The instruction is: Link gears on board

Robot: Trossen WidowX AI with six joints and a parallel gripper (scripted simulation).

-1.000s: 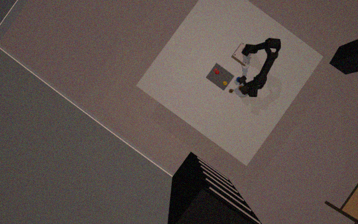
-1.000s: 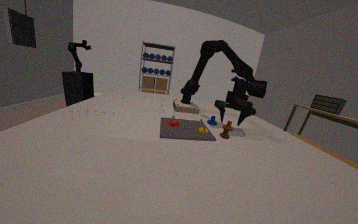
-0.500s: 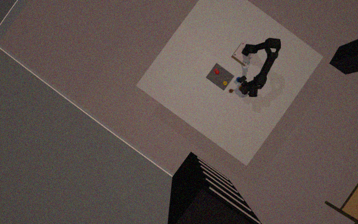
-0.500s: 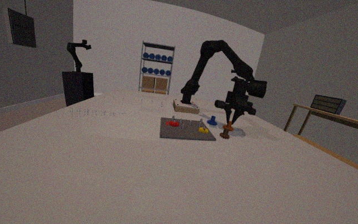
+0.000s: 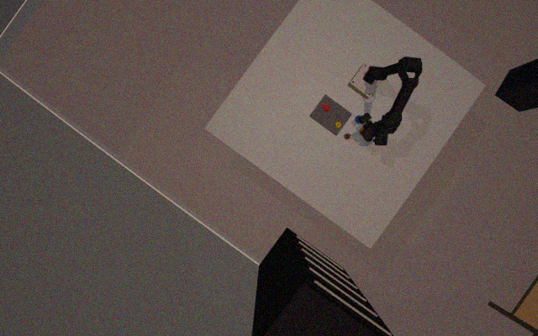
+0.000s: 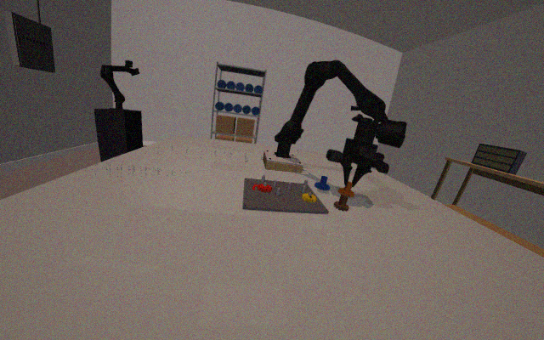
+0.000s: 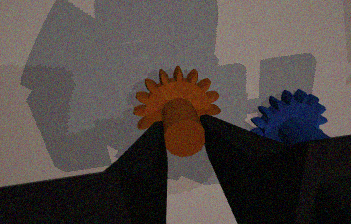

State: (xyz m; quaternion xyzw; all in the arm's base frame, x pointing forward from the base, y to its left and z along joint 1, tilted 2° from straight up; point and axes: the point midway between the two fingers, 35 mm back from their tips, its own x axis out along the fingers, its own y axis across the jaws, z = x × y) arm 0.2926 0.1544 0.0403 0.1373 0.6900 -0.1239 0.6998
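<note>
Right now my gripper tip is 280 mm to the left of the red gear and 20 mm above it. Round my gripper tip: brown gear (80 mm ahead, 70 mm to the right, 20 mm below); then orange gear (10 mm below); then blue gear (60 mm behind, 60 mm to the right, 20 mm below).
</note>
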